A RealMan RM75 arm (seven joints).
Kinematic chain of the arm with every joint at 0, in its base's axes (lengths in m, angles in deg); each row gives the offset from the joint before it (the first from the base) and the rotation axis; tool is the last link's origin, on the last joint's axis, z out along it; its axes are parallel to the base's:
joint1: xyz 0 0 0.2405 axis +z
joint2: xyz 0 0 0 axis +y
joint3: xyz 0 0 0.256 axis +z
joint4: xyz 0 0 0 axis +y
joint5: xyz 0 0 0.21 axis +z
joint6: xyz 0 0 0 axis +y
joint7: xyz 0 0 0.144 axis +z
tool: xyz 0 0 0
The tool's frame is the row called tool.
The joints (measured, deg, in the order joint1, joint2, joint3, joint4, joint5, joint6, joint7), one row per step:
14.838, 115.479, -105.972, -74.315, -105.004, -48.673, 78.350
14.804, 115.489, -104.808, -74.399, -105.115, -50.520, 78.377
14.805, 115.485, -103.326, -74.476, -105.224, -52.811, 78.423
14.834, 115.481, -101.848, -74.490, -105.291, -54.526, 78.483
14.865, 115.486, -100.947, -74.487, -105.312, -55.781, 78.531
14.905, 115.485, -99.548, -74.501, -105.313, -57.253, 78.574
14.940, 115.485, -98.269, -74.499, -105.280, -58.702, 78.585
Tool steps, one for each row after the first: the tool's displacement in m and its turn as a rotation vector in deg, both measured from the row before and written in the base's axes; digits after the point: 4 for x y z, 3 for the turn. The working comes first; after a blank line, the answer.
Tool pose at each row, in the base's axes (x y z in m, rotation vector in deg; the steps are taken from these numbers as rounded here):
0.1813, 0.3029, -0.0784, -157.799, -20.668, 6.997
0.1825, 0.3025, -0.0754, -158.592, -20.338, 7.209
0.1840, 0.3022, -0.0714, -159.550, -19.897, 7.498
0.1856, 0.3031, -0.0671, -159.978, -19.260, 7.748
0.1864, 0.3032, -0.0646, -160.446, -18.889, 7.978
0.1877, 0.3043, -0.0603, -160.690, -18.258, 8.305
0.1888, 0.3049, -0.0564, -161.009, -17.707, 8.668

0.0012, -0.0004, 0.0030, -0.781, 0.078, -0.242
0.0015, -0.0003, 0.0040, -0.945, 0.121, -0.315
0.0016, 0.0009, 0.0043, -0.406, 0.192, -0.429
0.0008, 0.0001, 0.0025, -0.464, 0.138, -0.248
0.0013, 0.0011, 0.0043, -0.239, 0.266, -0.407
0.0011, 0.0006, 0.0039, -0.325, 0.270, -0.349

